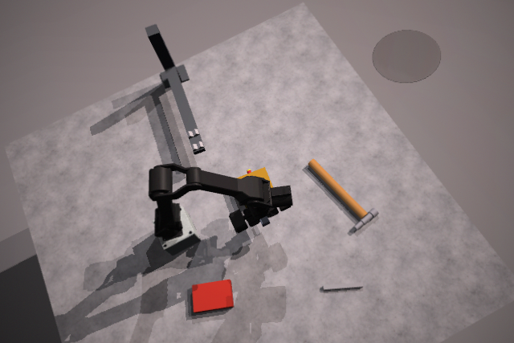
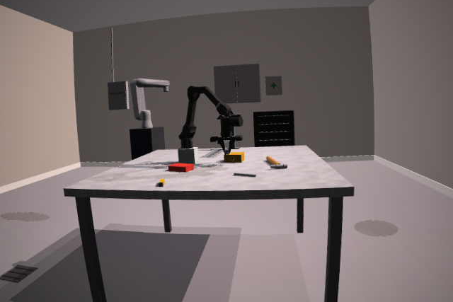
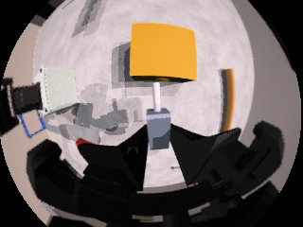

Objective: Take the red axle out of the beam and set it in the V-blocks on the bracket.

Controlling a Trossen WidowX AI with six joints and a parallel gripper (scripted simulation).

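My gripper tip is now 10 mm short of the orange block, 120 mm to the right of it and 50 mm above it. Round my gripper tip: red block (230 mm behind, 170 mm to the right, 60 mm below); then grey-blue block (20 mm to the left, 10 mm above); then thin grey rod (170 mm ahead, 270 mm to the right, 70 mm below).
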